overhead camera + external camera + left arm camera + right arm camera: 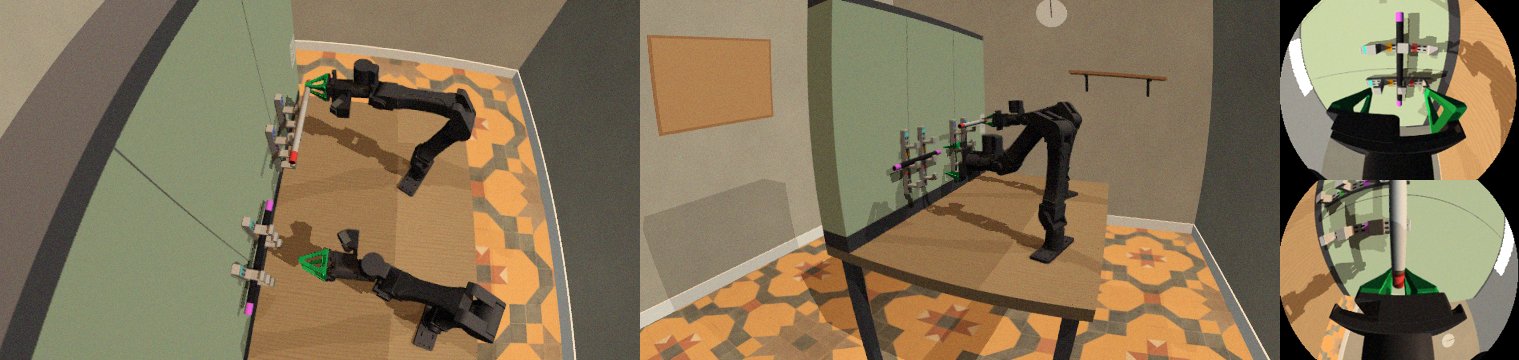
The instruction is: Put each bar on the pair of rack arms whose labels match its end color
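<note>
Right now my left hand is 120 mm short of the bar, 20 mm to the left of it and 10 mm above it. Also, from my left hand: green wall panel: 200 mm ahead, 210 mm to the right, 190 mm above.
</note>
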